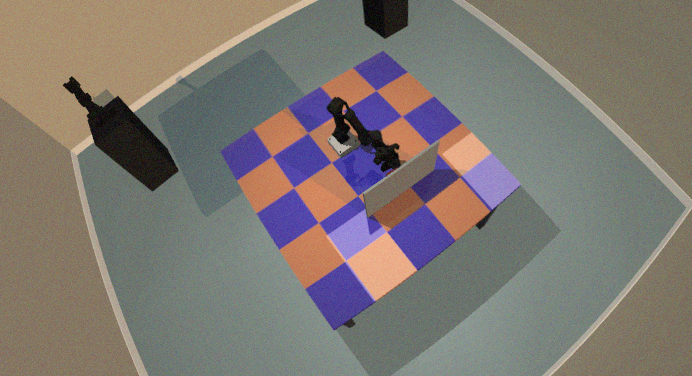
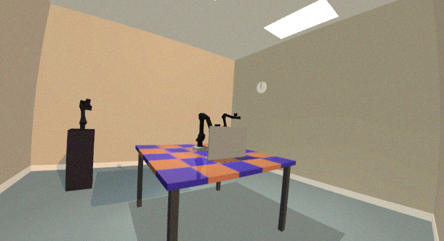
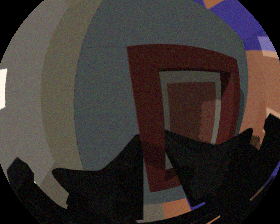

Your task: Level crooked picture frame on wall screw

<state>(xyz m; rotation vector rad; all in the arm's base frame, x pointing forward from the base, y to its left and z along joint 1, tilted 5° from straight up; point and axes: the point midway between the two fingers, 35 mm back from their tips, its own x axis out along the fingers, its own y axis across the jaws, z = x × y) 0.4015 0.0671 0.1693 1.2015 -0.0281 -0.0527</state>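
My gripper tip is now 5 cm above the picture frame and 1 cm to the left of it. Round my gripper tip: grey wall panel 7 cm below, 2 cm ahead, 1 cm to the right.
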